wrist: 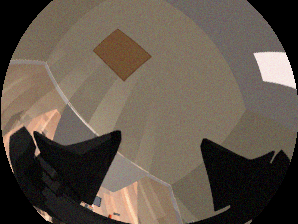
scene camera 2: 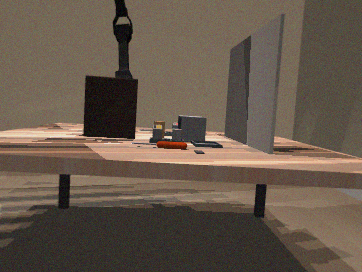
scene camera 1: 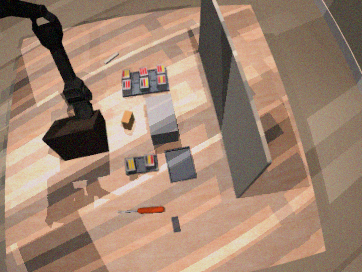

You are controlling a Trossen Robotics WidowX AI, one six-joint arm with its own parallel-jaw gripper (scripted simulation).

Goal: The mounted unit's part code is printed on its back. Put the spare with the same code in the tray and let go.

Note:
My gripper is open, with nothing in its grasp. Further things: a dark grey tray, a mounted unit and a grey panel.

